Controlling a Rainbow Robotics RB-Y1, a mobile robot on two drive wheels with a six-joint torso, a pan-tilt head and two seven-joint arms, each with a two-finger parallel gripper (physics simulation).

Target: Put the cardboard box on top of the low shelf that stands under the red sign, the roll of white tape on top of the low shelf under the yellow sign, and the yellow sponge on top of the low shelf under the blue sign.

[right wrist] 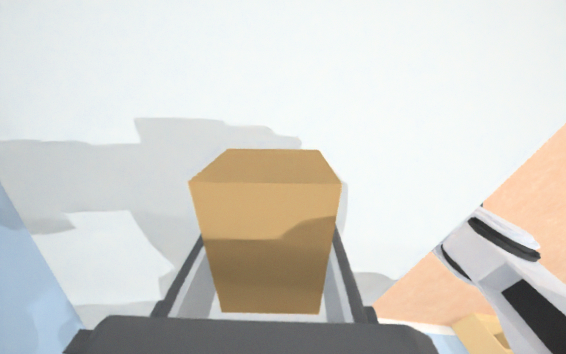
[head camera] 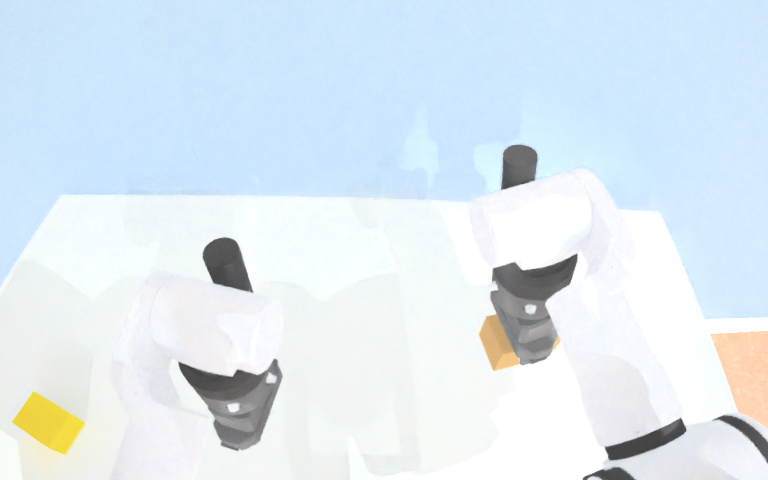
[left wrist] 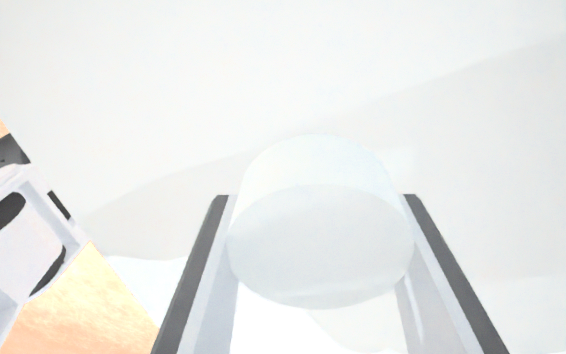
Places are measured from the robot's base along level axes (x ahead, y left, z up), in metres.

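Pixels of known places: left gripper, fingertip midpoint: (head camera: pixel 260 418) (left wrist: pixel 314 214); right gripper, fingertip midpoint: (right wrist: pixel 273 219) (head camera: pixel 516 340).
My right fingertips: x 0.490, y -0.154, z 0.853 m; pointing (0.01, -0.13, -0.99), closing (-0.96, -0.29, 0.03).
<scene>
For each thing: its top centre in the pictures, then the offset to it from my right fingertips. Level surfaces: height alone.
- cardboard box, middle of its top: (right wrist: pixel 268 272) (head camera: pixel 524 327) dx +0.001, dy -0.001, dz +0.038 m
- white tape, middle of its top: (left wrist: pixel 316 260) dx -0.118, dy +0.354, dz -0.005 m
- yellow sponge, middle of its top: (head camera: pixel 40 418) dx -0.157, dy +0.756, dz -0.088 m
- white table top, its level: dz -0.133 m
- Orange floor, its level: dz -0.853 m
The cardboard box (head camera: pixel 498 342) (right wrist: pixel 267 225) is orange-brown. My right gripper (right wrist: pixel 273 218) is shut on it; in the head camera the gripper (head camera: pixel 535 359) covers part of the box. The roll of white tape (left wrist: pixel 320 240) stands between the fingers of my left gripper (left wrist: pixel 314 214), which is shut on it. In the head camera the left gripper (head camera: pixel 240 447) hides the tape. The yellow sponge (head camera: pixel 49 421) lies on the white table at the lower left of the head camera, apart from both grippers. The coloured signs and low shelves do not show in these views.
The white table top (head camera: pixel 362 339) lies below both grippers, its far edge before a light blue surface (head camera: pixel 283 84). Orange floor (head camera: pixel 744 362) (right wrist: pixel 530 175) shows past the right edge. A tan object (right wrist: pixel 475 332) shows at the right wrist view's lower right corner.
</scene>
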